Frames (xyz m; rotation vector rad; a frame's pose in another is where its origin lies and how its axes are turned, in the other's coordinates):
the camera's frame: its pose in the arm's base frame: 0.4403 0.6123 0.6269 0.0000 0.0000 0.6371
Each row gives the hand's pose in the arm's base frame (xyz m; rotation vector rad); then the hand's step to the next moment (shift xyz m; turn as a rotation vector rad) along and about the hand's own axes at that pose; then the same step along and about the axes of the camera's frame.
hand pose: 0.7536 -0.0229 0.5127 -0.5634 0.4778 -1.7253
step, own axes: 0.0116 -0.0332 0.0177 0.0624 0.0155 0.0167
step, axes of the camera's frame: -0.0165 0.0067 0.0351 -0.0299 -0.0582 0.0114
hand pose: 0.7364 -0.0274 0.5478 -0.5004 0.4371 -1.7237
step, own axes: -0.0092 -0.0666 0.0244 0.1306 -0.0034 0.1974
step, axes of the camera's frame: -0.0185 0.0410 0.0556 -0.0120 -0.1544 0.1790
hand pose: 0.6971 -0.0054 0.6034 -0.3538 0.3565 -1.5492
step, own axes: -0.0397 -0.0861 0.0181 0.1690 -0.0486 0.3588
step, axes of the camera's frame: -0.0317 0.0735 0.0539 -0.0112 -0.2031 0.3440
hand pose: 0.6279 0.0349 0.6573 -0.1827 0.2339 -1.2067
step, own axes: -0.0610 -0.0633 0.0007 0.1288 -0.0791 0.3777
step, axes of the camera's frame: -0.0412 0.0744 0.0223 -0.0236 -0.1597 0.3734
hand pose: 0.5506 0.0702 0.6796 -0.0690 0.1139 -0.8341
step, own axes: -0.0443 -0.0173 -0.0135 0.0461 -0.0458 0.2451
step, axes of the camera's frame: -0.0228 0.0431 -0.0083 -0.0134 -0.0659 0.2445
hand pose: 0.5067 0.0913 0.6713 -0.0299 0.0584 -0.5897
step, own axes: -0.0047 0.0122 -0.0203 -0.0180 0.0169 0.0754
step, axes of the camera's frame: 0.0087 0.0091 -0.0206 0.0142 0.0205 0.0753
